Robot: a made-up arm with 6 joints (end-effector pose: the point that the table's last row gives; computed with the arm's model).
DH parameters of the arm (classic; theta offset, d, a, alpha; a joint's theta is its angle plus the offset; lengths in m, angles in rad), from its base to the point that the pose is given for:
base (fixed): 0.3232 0 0.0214 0
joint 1: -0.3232 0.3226 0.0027 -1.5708
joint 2: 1.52 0 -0.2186 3.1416
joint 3: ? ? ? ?
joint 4: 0 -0.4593 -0.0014 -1.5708
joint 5: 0 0.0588 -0.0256 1.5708
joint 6: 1.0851 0 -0.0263 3.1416
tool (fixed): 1.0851 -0.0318 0 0
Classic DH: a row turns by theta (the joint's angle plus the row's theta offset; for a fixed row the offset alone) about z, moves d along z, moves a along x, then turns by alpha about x.
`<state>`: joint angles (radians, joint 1 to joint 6).
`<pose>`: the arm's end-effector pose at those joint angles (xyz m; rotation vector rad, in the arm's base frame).
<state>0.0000 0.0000 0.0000 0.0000 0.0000 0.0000</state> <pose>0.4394 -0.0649 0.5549 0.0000 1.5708 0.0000</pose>
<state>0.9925 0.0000 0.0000 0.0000 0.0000 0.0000</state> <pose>0.3095 0.3185 0.5549 -0.7736 1.4287 0.7736</pose>
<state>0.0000 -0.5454 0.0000 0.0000 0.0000 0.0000</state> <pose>0.2585 -0.0649 0.7372 0.0000 1.0254 0.0000</pose>
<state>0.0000 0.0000 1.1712 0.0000 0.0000 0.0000</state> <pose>0.1653 -0.0649 0.9402 0.0000 0.3996 0.0000</pose>
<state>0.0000 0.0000 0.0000 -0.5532 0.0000 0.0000</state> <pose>0.4394 -0.0803 0.5304 0.4335 1.5270 0.4335</pose>
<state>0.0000 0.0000 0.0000 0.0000 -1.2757 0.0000</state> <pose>0.4982 -0.0649 0.5585 0.0000 2.8465 0.0000</pose>
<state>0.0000 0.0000 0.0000 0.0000 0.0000 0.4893</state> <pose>0.4394 -0.0619 0.5425 -0.3836 1.5365 -0.3836</pose>
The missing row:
joint 3: -0.0508 0.0362 0.0253 1.5708
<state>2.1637 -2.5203 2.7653 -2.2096 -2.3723 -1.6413</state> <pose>-0.0484 0.0803 -0.3363 -0.0271 -0.6452 1.3721</pose>
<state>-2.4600 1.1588 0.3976 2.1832 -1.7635 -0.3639</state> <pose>-0.4131 -0.3541 0.0647 -0.7708 -0.6555 0.5106</pose>
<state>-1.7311 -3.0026 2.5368 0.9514 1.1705 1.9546</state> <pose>-0.1206 -0.2900 -0.1951 1.4626 -1.2466 2.1585</pose>
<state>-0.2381 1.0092 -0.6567 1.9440 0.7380 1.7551</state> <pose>0.1765 -0.0681 0.0120 -2.3424 -0.3359 0.0819</pose>
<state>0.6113 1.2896 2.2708 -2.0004 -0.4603 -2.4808</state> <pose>0.4984 0.2935 0.6963 -0.5309 -0.2486 -1.0362</pose>
